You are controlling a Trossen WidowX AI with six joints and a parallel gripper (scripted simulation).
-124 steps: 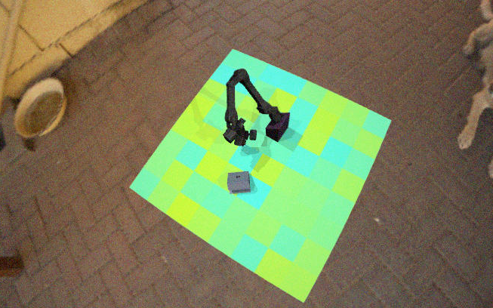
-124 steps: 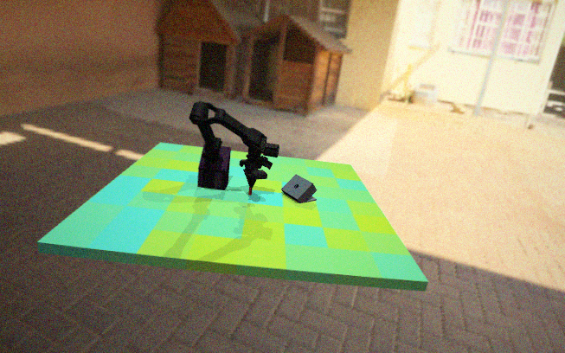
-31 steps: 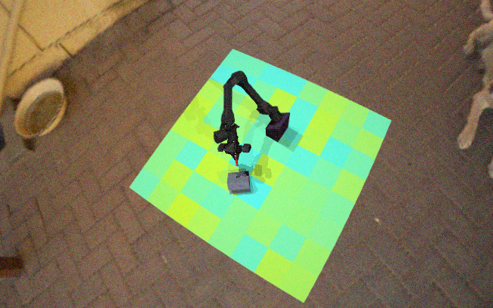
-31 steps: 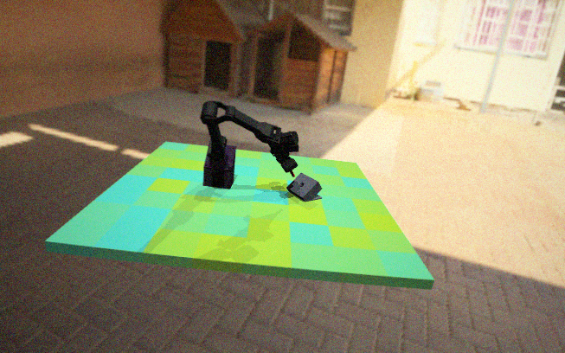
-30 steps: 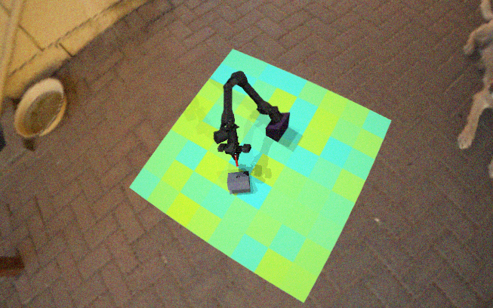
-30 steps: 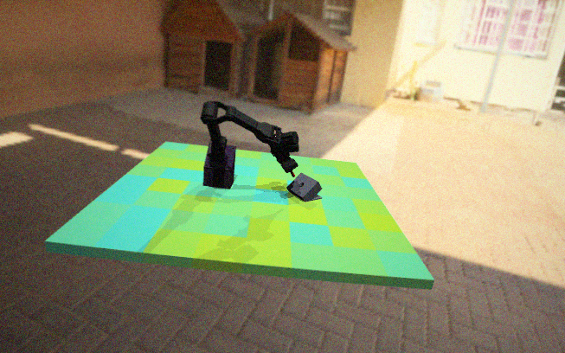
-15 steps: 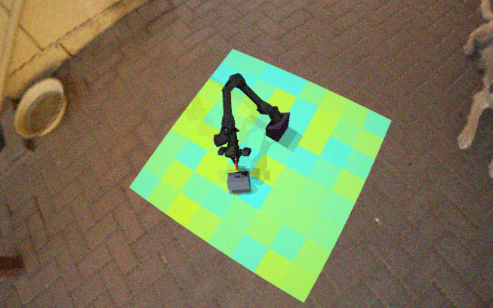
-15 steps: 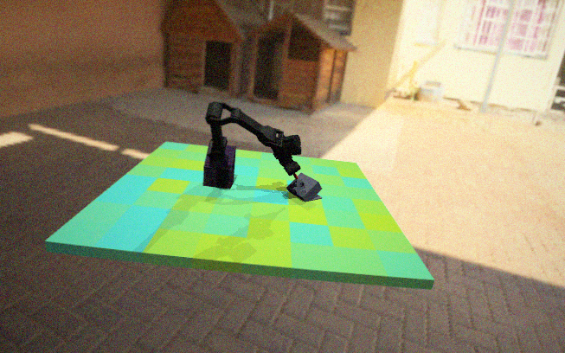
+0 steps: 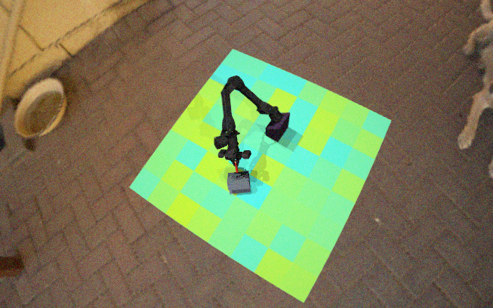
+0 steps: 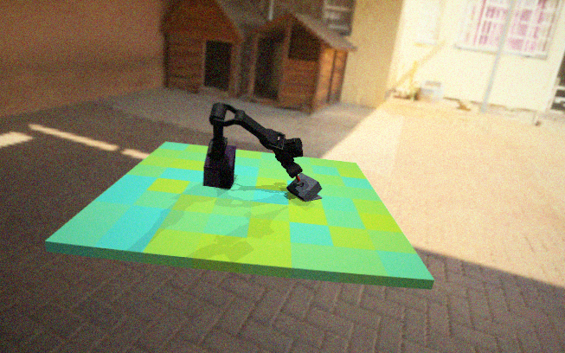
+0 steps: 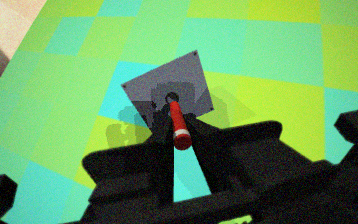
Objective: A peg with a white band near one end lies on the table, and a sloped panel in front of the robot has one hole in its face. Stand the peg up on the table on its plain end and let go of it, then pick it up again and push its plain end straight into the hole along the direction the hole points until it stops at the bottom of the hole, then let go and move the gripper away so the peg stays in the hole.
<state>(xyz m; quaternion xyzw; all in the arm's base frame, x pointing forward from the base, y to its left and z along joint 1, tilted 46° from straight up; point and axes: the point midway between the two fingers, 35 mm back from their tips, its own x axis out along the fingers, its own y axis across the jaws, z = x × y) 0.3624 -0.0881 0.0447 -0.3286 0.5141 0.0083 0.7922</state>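
My gripper tip is now 8 cm above the grey sloped panel, 5 cm short of it and 4 cm to the right of it. Round my gripper tip: red peg 1 cm to the right, 1 cm behind, 1 cm above.
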